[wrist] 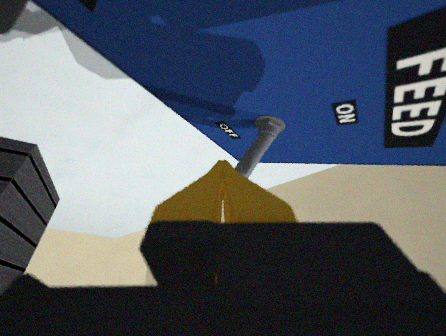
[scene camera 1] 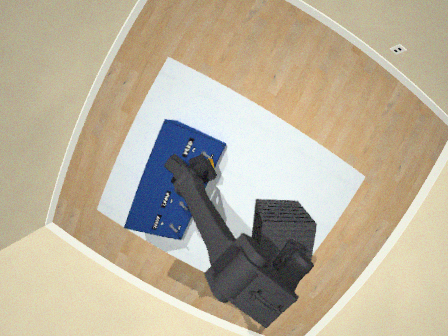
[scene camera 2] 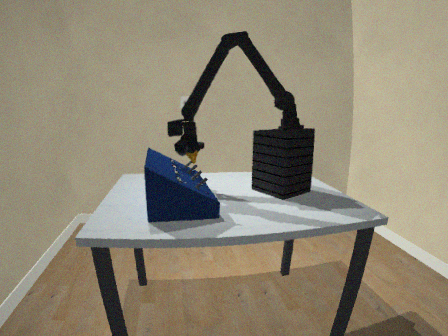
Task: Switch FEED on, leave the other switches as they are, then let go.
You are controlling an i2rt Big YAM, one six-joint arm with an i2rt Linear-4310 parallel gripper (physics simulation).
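Where they show: gripper, fingertip midpoint: (wrist: 222, 167) (scene camera 1: 211, 160) (scene camera 2: 194, 163); arm's base at its link origin: (scene camera 1: 289, 256) (scene camera 2: 290, 129).
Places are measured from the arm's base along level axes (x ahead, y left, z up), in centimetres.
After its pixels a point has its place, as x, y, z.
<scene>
The blue switch panel (scene camera 1: 150, 175) @[60.7, 3.2, -12.0] (scene camera 2: 175, 200) @[51.7, 29.8, -21.9] (wrist: 310, 65) @[49.8, -9.8, -18.3] has a sloped face. The FEED label (scene camera 1: 188, 148) @[52.9, -13.1, -16.7] (wrist: 412, 100) @[53.0, -13.0, -16.7] is at its far end in scene camera 1. In the wrist view, the grey FEED lever (wrist: 257, 147) @[45.6, -13.4, -18.2] rises between the OFF mark (wrist: 228, 130) @[43.3, -14.0, -21.8] and the ON mark (wrist: 345, 113) @[50.8, -13.4, -17.8], leaning to the OFF side. My gripper (scene camera 1: 212, 162) @[42.7, -13.4, -17.8] (scene camera 2: 194, 160) @[42.7, -13.4, -17.8] (wrist: 222, 167) @[42.7, -13.4, -17.8] is shut and empty, its yellow tips beside this lever on the OFF side. The lever's end is hidden behind the fingers; contact cannot be told.
The LAMP lever (scene camera 1: 183, 205) @[43.5, 9.6, -18.0] and VALVE lever (scene camera 1: 173, 228) @[42.4, 21.7, -17.7] stand farther along the panel. The arm hides the DRILL switch in scene camera 1. The dark ribbed base block (scene camera 1: 285, 220) @[8.2, -10.1, -4.3] (scene camera 2: 283, 162) @[7.5, 11.2, -13.3] (wrist: 25, 195) @[11.6, -8.4, -23.6] stands on the white table (scene camera 1: 300, 160) @[7.5, -32.0, -29.4] (scene camera 2: 115, 231) @[71.5, 38.0, -29.5].
</scene>
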